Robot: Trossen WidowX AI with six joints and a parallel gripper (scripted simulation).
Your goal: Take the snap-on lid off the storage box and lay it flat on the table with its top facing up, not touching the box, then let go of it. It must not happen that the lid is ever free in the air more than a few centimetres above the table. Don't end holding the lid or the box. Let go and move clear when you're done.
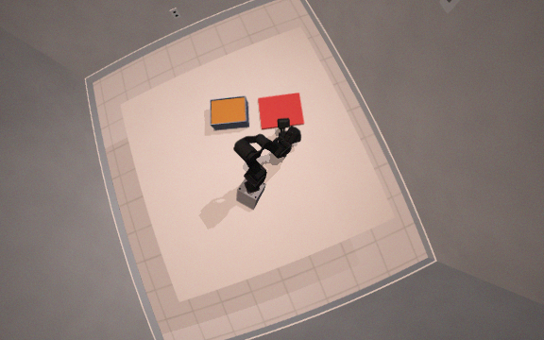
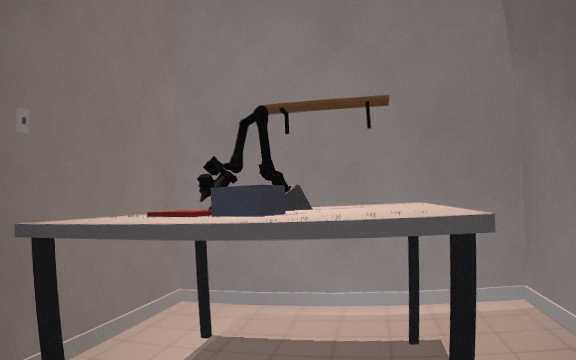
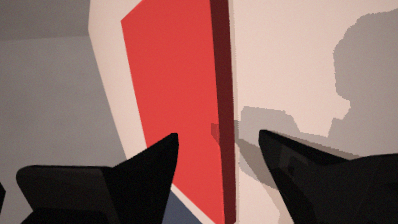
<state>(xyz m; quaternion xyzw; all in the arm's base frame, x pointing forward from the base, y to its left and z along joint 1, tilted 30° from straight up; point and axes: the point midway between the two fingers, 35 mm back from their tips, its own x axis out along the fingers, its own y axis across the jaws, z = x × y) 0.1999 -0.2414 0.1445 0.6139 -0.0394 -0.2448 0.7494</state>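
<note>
Now: the red lid 12 cm ahead of my hand, 4 cm to the right of it and 4 cm below it. Also, from my hand: storage box: 23 cm ahead, 22 cm to the left.
</note>
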